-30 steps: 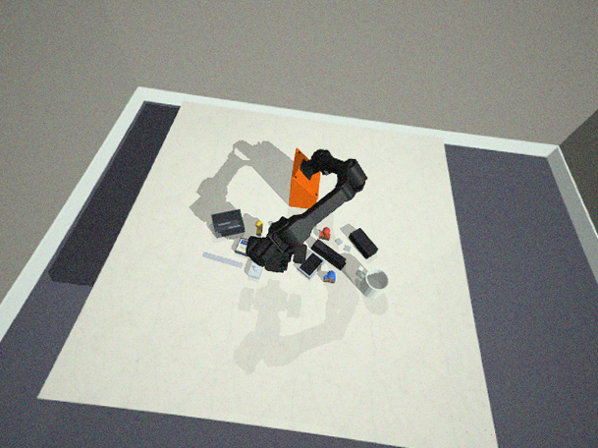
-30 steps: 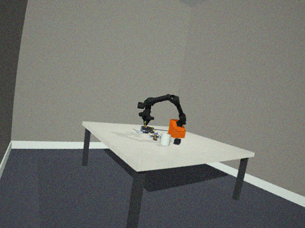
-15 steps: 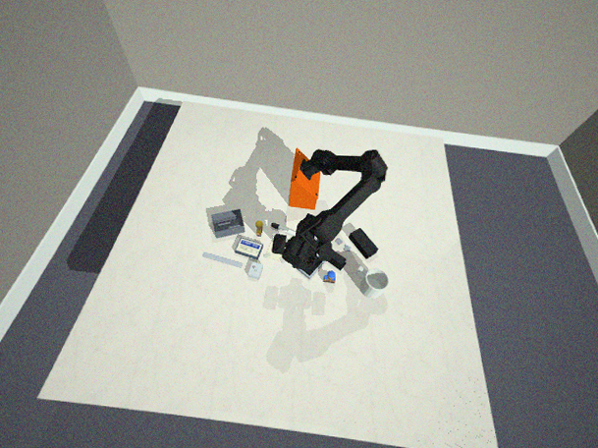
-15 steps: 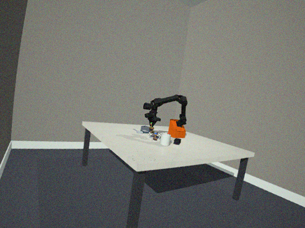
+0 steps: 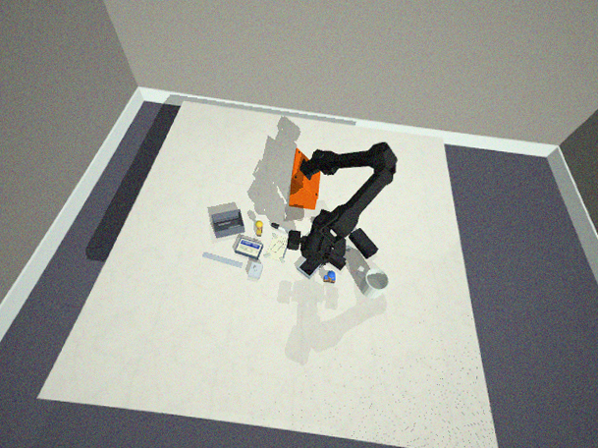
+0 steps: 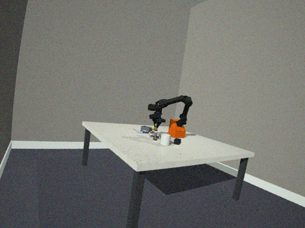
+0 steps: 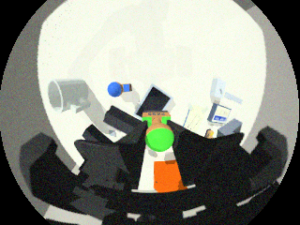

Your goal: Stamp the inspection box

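Now: the ink pad 90 mm below my gripper tip. Also, from my gripper tip: red stamp (130 mm behind, 30 mm to the left, 80 mm below); then blue stamp (30 mm ahead, 80 mm to the left, 80 mm below); then green stamp (10 mm below).
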